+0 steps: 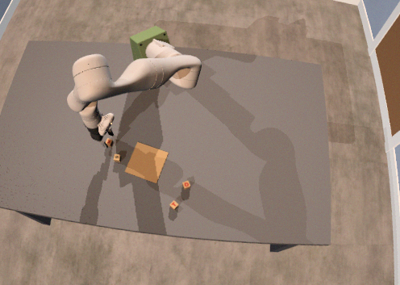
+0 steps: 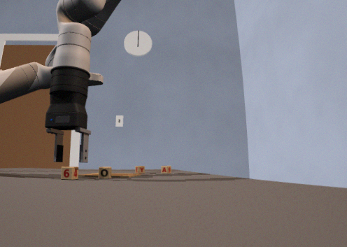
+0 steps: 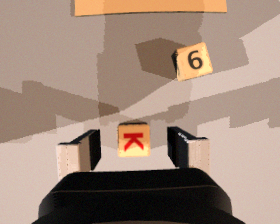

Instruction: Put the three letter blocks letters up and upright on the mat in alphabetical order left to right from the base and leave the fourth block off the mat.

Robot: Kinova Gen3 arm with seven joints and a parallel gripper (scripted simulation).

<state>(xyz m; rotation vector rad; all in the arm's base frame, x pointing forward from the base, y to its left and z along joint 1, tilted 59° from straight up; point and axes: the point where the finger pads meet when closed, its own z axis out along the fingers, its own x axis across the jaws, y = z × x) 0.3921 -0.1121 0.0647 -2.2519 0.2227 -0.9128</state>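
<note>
Now: the orange mat 18 cm to the left of my hand and 5 cm below it.
</note>
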